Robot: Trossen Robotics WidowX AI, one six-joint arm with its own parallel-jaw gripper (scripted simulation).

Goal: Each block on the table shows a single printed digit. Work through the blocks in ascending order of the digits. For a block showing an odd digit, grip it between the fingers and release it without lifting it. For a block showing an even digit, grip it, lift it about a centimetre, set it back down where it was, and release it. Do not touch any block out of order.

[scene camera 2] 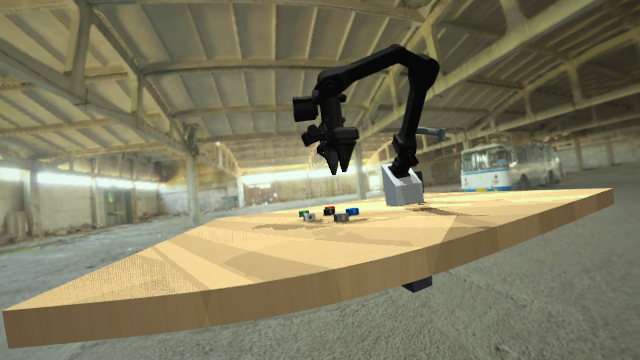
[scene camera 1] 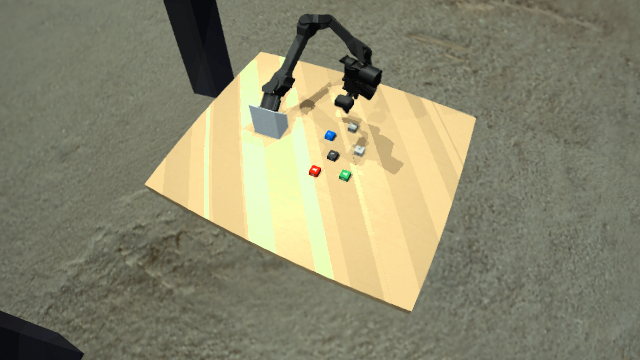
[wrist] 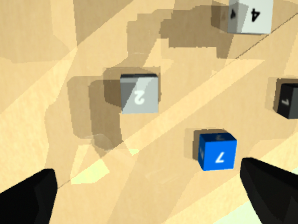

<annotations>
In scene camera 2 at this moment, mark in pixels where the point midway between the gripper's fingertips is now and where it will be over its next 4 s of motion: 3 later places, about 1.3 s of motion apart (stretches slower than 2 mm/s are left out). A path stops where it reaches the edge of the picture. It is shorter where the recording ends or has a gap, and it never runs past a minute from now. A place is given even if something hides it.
The gripper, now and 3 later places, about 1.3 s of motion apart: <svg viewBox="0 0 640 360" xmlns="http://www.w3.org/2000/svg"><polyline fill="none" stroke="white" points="338,173 303,179 303,181 326,206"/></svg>
</annotations>
